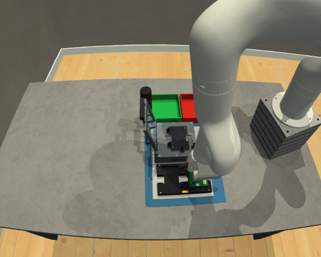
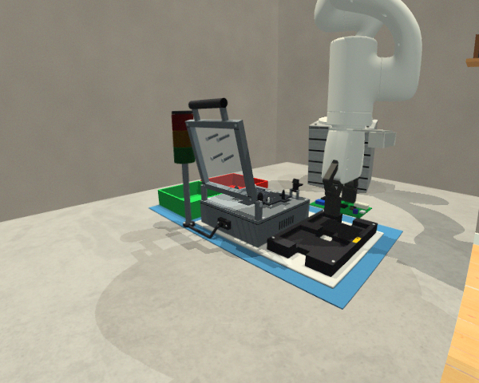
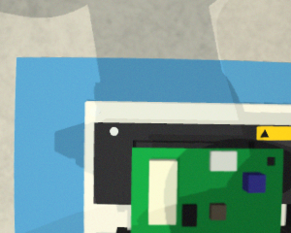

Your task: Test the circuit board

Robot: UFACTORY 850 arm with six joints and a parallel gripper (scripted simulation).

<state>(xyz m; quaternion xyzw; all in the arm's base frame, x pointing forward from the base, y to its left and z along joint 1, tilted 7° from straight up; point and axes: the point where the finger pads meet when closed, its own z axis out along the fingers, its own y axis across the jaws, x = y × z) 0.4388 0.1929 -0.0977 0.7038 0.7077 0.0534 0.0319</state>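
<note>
My gripper is now 11 cm to the left of the black latch block and 2 cm below it. The rest, counted from my hand: tester bed (7 cm ahead, 16 cm to the right); then tester lid (19 cm ahead, 17 cm to the right, 11 cm above); then green circuit board (right at my hand).
</note>
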